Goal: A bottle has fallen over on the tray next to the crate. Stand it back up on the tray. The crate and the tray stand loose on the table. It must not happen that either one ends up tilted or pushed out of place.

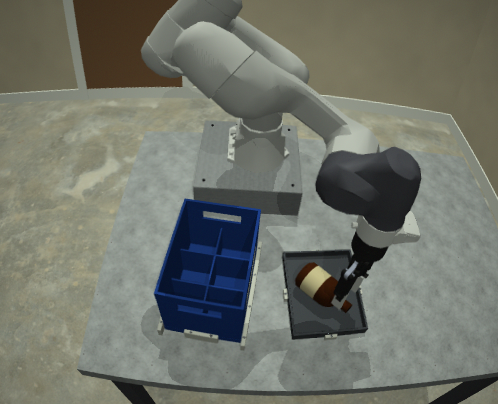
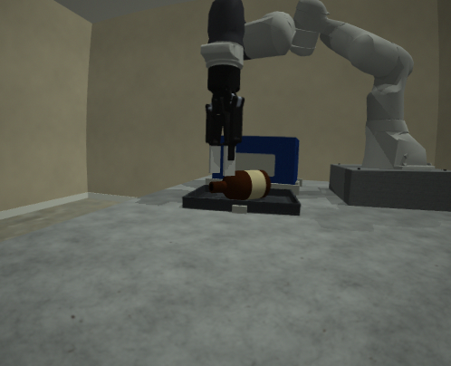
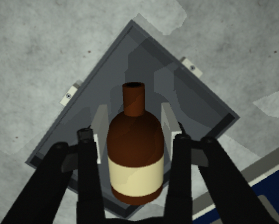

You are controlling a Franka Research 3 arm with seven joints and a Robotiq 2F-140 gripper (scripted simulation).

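Now: the brown bottle 6 cm below my hand, 4 cm behind it and 3 cm to the right of it. From my hand the other things lie so: blue crate (30 cm to the right, 11 cm behind, 2 cm below); dark grey tray (9 cm below, 6 cm behind, 2 cm to the right).
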